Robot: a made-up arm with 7 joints.
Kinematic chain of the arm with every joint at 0, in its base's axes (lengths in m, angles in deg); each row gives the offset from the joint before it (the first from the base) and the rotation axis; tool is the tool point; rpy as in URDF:
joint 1: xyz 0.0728 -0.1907 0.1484 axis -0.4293 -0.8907 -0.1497
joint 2: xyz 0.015 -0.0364 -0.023 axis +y
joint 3: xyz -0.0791 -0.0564 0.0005 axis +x
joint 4: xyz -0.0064 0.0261 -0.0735 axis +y
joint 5: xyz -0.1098 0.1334 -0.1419 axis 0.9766 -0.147 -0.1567
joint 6: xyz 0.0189 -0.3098 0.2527 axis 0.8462 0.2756 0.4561
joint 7: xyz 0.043 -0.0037 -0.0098 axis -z
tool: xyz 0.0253 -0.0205 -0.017 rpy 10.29 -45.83 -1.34
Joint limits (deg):
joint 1: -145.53..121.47
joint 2: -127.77..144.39
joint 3: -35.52..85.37
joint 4: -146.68..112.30
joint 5: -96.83..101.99
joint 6: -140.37..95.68
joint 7: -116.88..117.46
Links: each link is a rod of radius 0.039 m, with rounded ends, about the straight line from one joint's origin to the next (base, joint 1, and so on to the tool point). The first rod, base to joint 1, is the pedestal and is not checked.
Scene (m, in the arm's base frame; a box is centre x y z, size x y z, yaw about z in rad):
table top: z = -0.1
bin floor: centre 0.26 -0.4 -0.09 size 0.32 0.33 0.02 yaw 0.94
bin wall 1: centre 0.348 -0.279 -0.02 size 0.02 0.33 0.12 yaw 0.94
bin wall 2: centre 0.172 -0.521 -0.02 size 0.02 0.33 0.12 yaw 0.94
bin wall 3: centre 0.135 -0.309 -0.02 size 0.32 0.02 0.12 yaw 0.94
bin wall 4: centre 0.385 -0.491 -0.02 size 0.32 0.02 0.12 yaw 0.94
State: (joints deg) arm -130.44 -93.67 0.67 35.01 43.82 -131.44 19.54
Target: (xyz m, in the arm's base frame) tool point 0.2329 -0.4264 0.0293
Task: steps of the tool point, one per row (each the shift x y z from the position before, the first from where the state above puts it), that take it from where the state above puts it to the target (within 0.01 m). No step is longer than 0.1 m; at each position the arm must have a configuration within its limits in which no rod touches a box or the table.
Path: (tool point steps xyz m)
1: 0.0709 -0.0572 0.0261
2: 0.0821 -0.0414 0.0287
3: 0.0896 -0.0229 0.0300
4: 0.0926 -0.0027 0.0304
5: 0.0909 0.0178 0.0302
6: 0.0495 0.0033 -0.0285
7: 0.0466 0.0035 -0.0327
8: 0.0427 0.0026 -0.0360
9: 0.0373 0.0001 -0.0389
10: 0.0308 -0.0042 -0.0417

